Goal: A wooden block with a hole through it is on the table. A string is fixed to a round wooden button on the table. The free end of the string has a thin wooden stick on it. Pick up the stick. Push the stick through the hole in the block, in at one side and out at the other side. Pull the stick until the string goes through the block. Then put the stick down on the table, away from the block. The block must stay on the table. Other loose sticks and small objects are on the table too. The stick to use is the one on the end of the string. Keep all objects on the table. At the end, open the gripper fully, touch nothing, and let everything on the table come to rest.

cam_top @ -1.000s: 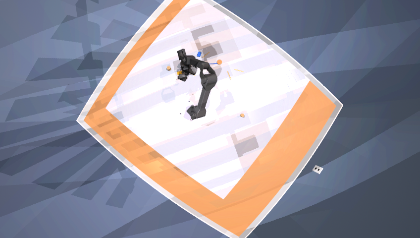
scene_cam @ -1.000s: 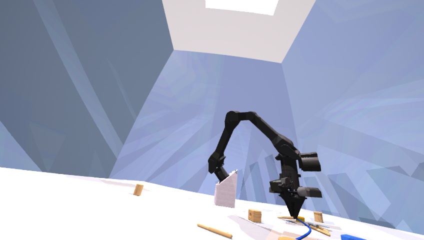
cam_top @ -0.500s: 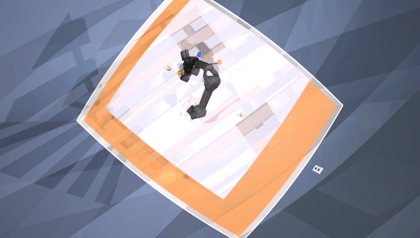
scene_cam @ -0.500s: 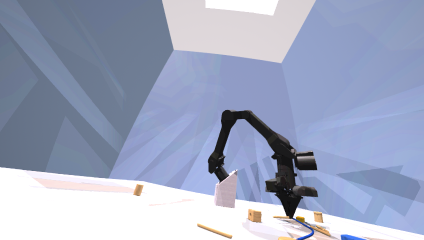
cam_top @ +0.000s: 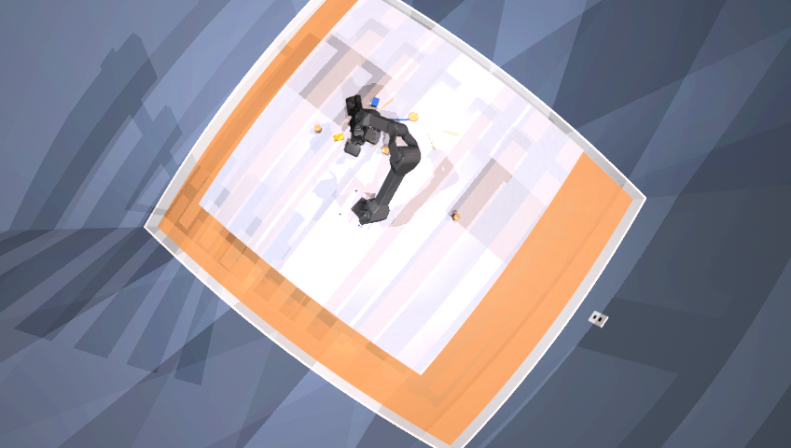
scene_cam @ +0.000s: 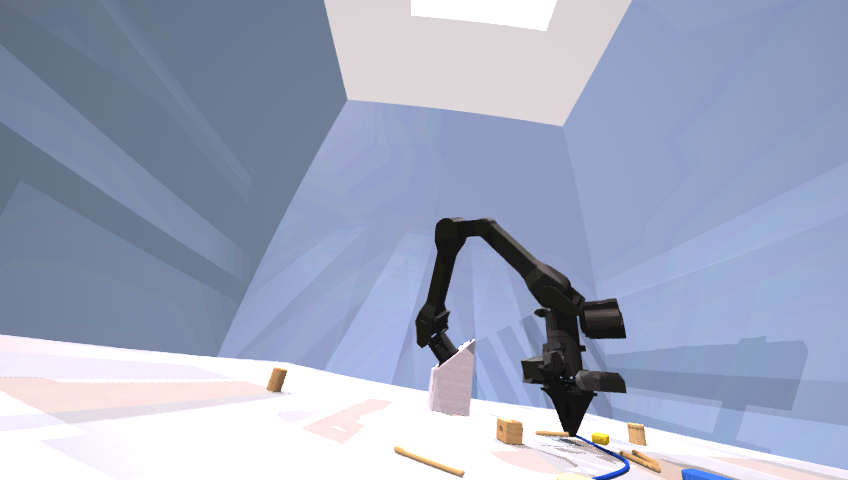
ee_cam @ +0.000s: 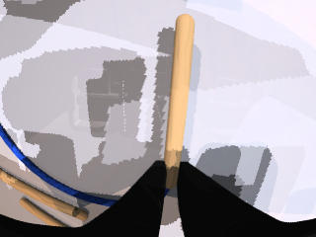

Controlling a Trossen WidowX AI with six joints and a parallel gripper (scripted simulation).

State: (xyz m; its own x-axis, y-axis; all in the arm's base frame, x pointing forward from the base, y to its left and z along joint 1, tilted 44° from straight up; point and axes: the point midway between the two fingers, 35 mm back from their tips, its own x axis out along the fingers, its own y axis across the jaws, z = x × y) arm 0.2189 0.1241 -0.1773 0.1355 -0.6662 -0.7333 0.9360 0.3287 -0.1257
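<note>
The wooden block lies 110 mm to the right of my gripper tip and 30 mm ahead of it. Also, from my gripper tip: yellow piece (80 mm to the left, 60 mm behind, 10 mm below); then blue piece (160 mm ahead, 80 mm to the left, 10 mm below); then round wooden button (230 mm ahead, 90 mm to the right, 10 mm below).
</note>
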